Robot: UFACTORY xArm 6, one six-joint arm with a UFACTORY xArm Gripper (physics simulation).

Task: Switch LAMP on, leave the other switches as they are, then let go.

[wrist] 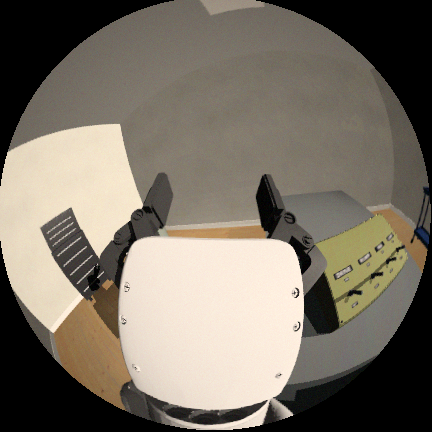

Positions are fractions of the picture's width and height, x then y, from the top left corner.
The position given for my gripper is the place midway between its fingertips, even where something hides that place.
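Note:
Yellow-green switch panel (0.82, 0.59) visible, as is my gripper (0.49, 0.42).

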